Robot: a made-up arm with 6 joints. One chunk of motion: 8 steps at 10 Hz.
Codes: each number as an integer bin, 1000 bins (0 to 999) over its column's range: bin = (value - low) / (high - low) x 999, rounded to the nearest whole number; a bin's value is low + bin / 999 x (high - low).
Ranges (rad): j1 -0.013..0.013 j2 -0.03..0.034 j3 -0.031..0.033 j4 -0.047..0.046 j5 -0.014..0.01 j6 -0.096..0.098
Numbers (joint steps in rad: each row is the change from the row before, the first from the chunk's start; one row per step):
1: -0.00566 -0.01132 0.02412 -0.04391 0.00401 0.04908
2: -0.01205 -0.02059 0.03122 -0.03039 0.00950 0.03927
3: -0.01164 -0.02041 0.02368 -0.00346 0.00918 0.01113
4: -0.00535 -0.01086 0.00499 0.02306 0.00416 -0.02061
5: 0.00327 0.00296 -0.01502 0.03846 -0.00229 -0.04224
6: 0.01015 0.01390 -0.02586 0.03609 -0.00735 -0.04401
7: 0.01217 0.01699 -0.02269 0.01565 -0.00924 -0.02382
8: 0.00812 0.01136 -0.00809 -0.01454 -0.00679 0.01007
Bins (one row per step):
1: 282 292 860 33 750 747
2: 37 147 971 178 978 697
3: 52 150 854 468 965 552
4: 294 299 562 753 756 388
5: 625 514 249 918 487 277
6: 889 685 80 893 277 268
7: 967 733 130 673 198 372
8: 811 646 358 349 300 546

